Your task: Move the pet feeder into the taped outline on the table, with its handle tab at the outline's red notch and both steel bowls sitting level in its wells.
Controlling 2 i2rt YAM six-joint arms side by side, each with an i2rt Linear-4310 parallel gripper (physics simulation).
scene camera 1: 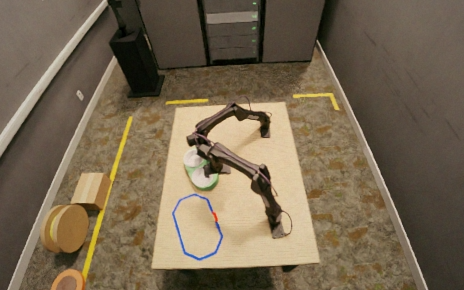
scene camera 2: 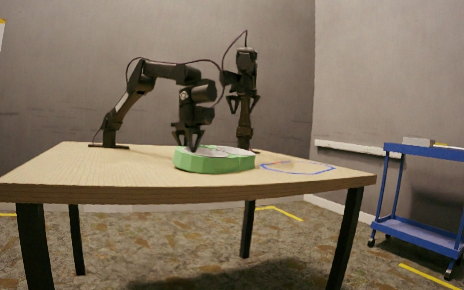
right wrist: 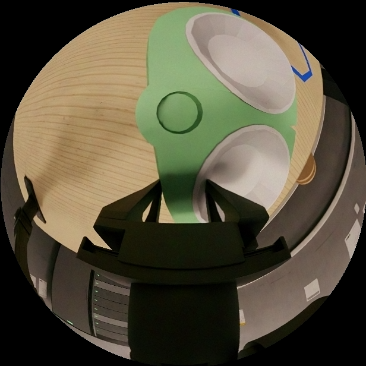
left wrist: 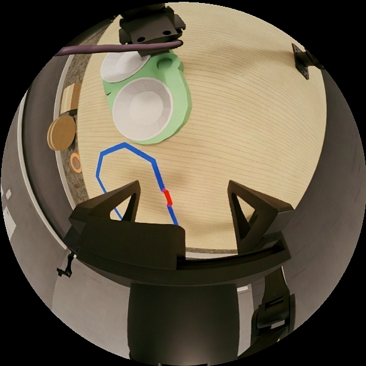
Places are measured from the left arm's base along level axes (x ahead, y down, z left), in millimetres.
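Where they show: left gripper, fingertip midpoint: [scene camera 1: 217, 175] [scene camera 2: 240, 113]; left arm's base, origin of the base link: [scene camera 1: 274, 220]; right arm's base, origin of the base link: [scene camera 1: 265, 127] [scene camera 2: 108, 147].
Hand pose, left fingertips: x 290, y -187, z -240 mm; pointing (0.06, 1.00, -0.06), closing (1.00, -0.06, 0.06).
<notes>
Things, the pixels of their top centre, and the offset from my left fingertips. "spot": a spot on its surface instead. Level surfaces: height alone.
- green pet feeder, middle of its top: [scene camera 2: 217, 147] [scene camera 1: 200, 165] dx +110, dy +125, dz -161 mm
- blue taped outline, surface spot: [scene camera 1: 179, 233] spot: dx +261, dy +187, dz +238 mm
- outline's red notch, surface spot: [scene camera 1: 215, 216] spot: dx +47, dy +186, dz +167 mm
- table, its level: dy +187 mm
The green pet feeder [scene camera 1: 206, 188] [scene camera 2: 215, 164] [left wrist: 182, 95] [right wrist: 170, 60] is upright, at or very near table height, just above the blue taped outline [scene camera 1: 179, 233] [left wrist: 158, 175] in scene camera 1 and outside it. Its two steel bowls [left wrist: 145, 107] [right wrist: 240, 60] look seated in their wells. The handle tab [right wrist: 145, 115] is on its long side. The outline's red notch [scene camera 1: 215, 216] [left wrist: 168, 197] is on its right side. My right gripper [right wrist: 183, 184] [scene camera 2: 187, 148] is shut on the feeder's wall beside one bowl. My left gripper [left wrist: 183, 184] [scene camera 2: 242, 112] is open and empty, high above the table.
In scene camera 1 the left arm crosses over the feeder's right side and hides part of the right arm. The table [scene camera 1: 245, 245] [scene camera 2: 100, 165] has its edge close left of the outline. Boxes [scene camera 1: 92, 190] lie on the floor; a blue cart [scene camera 2: 425, 232] stands beyond the table.
</notes>
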